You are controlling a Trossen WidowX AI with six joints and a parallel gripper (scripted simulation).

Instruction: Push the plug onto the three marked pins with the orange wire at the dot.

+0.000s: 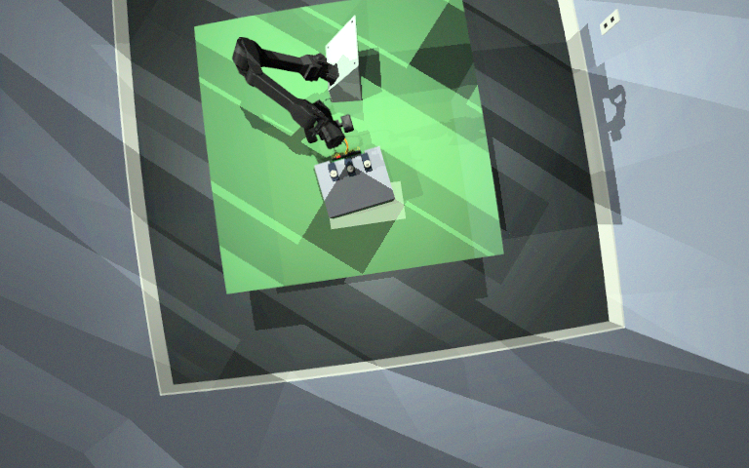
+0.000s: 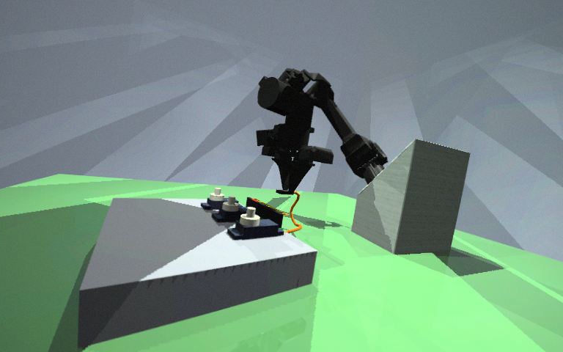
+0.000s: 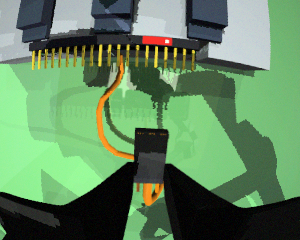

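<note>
Right now the red band is 8 cm ahead of my gripper tip, 2 cm below it and 1 cm to the left of it. From my gripper tip the other things lie so: black pin strip (8 cm ahead, 4 cm to the left, 3 cm below); grey holder (23 cm ahead, 7 cm below, 5 cm to the left).
</note>
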